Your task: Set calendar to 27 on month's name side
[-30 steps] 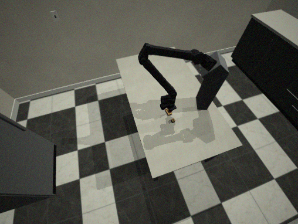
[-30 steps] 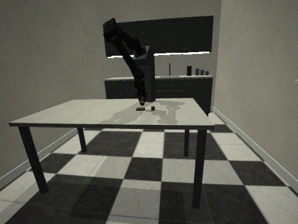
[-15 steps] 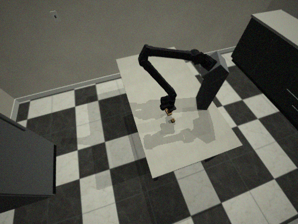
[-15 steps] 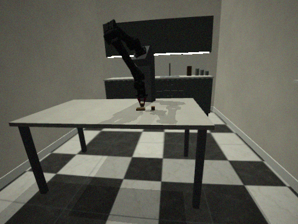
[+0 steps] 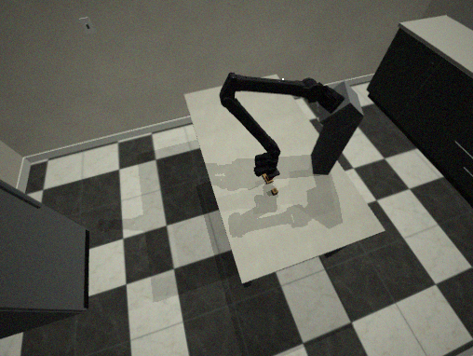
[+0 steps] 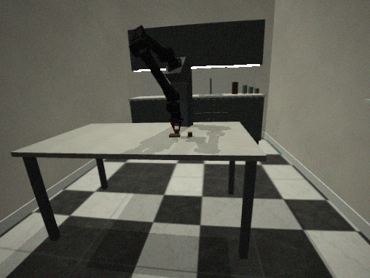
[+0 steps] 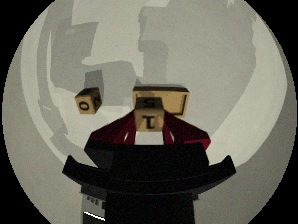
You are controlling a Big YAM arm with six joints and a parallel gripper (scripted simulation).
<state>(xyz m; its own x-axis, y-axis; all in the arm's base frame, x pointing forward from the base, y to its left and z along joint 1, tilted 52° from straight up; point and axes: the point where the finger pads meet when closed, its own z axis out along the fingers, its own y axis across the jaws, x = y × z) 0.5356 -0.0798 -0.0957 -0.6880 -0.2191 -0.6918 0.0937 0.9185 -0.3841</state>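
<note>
Now: hand 20 mm to the left of the wooden tray and 30 mm above it.
</note>
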